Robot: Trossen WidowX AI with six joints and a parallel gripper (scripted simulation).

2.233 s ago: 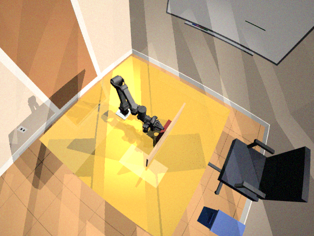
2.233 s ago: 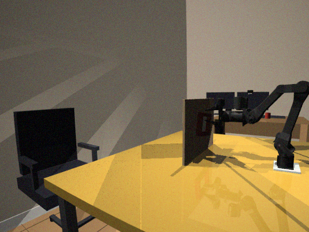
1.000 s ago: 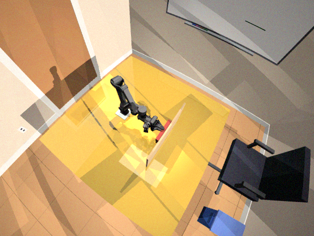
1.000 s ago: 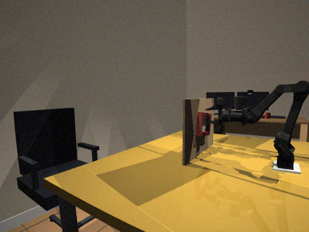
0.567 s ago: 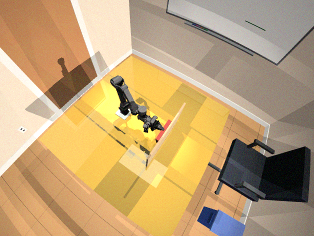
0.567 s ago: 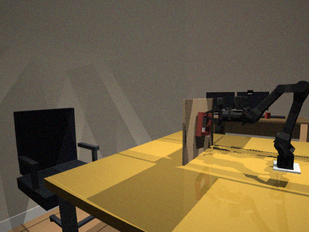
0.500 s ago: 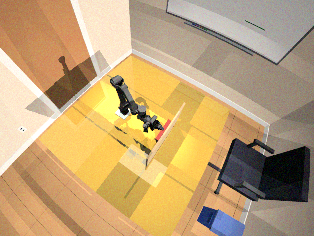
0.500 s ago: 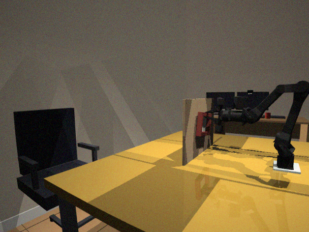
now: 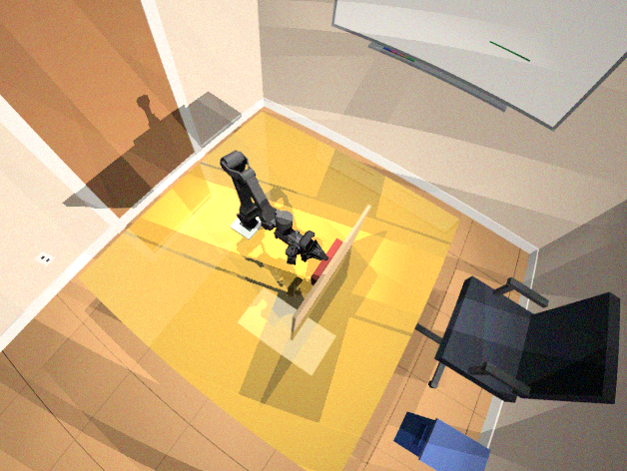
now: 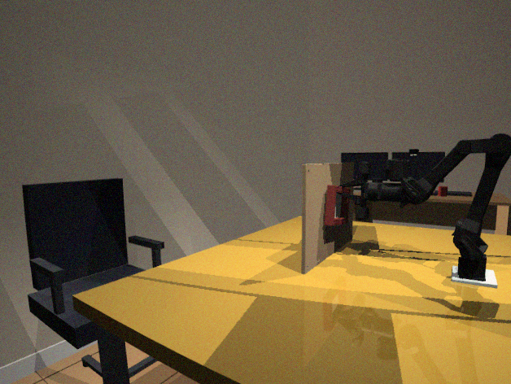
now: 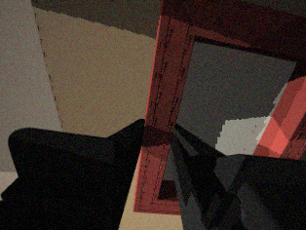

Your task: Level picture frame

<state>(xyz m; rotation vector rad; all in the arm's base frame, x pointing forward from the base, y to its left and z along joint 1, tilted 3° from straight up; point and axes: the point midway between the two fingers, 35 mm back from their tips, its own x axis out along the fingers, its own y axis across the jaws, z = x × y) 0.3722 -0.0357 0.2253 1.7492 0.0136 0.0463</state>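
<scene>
The red picture frame is 1 cm ahead of my gripper tip, 1 cm to the left of it and 5 cm below it. The rest, counted from my gripper tip: wooden wall panel: 2 cm ahead, 1 cm to the right, 7 cm below.
</scene>
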